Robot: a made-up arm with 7 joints.
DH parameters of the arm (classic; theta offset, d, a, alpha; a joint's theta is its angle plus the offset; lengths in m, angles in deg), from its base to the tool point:
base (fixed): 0 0 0 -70
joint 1: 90 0 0 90
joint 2: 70 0 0 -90
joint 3: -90 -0.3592 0.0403 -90
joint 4: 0 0 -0.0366 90
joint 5: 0 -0.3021 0 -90
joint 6: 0 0 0 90
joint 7: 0 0 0 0
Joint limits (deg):
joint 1: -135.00..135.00
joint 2: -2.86..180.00
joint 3: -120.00..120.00
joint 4: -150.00..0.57
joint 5: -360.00..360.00
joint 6: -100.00..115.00
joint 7: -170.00..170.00
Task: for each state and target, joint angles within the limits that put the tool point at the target. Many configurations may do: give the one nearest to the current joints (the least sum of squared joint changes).
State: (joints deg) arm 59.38 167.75 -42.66 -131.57 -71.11 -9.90 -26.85
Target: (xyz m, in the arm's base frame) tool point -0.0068 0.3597 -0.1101
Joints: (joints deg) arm 73.58 142.51 -45.73 -125.11 -71.11 -9.90 -26.85
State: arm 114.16 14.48 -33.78 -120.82 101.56 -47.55 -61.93
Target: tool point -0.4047 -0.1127 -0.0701
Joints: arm 130.80 27.75 -30.45 -114.28 101.56 -47.55 -61.93
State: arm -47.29 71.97 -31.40 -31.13 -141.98 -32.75 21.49
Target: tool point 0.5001 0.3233 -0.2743
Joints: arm -40.60 48.72 -37.30 -33.39 -141.98 -32.75 21.49
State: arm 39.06 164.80 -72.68 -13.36 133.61 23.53 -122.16
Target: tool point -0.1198 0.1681 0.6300
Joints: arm -13.15 167.23 -74.33 -2.74 133.61 23.53 -122.16
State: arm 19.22 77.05 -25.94 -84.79 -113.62 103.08 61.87
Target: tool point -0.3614 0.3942 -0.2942
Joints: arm 62.73 68.58 -45.53 -60.57 -113.62 103.08 61.87
